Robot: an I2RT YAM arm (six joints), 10 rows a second.
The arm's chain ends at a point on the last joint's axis. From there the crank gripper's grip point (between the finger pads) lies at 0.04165 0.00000 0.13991 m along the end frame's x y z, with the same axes.
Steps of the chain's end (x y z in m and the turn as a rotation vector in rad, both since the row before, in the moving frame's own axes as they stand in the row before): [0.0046 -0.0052 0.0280 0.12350 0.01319 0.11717]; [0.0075 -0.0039 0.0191 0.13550 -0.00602 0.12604]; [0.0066 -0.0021 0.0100 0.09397 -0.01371 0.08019]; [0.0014 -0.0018 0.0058 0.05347 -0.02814 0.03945]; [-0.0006 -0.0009 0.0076 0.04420 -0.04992 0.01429]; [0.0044 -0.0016 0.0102 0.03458 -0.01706 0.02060]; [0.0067 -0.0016 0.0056 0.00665 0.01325 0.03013]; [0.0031 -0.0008 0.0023 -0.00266 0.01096 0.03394]
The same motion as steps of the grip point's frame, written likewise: [0.0072 -0.0174 0.0267 0.12350 0.01319 0.11717]; [0.0075 -0.0176 0.0184 0.13550 -0.00602 0.12604]; [0.0051 -0.0120 0.0101 0.09397 -0.01371 0.08019]; [-0.0024 -0.0077 0.0068 0.05347 -0.02814 0.03945]; [-0.0076 -0.0066 0.0094 0.04420 -0.04992 0.01429]; [0.0020 -0.0056 0.0108 0.03458 -0.01706 0.02060]; [0.0085 -0.0012 0.0050 0.00665 0.01325 0.03013]; [0.0046 0.0010 0.0018 -0.00266 0.01096 0.03394]
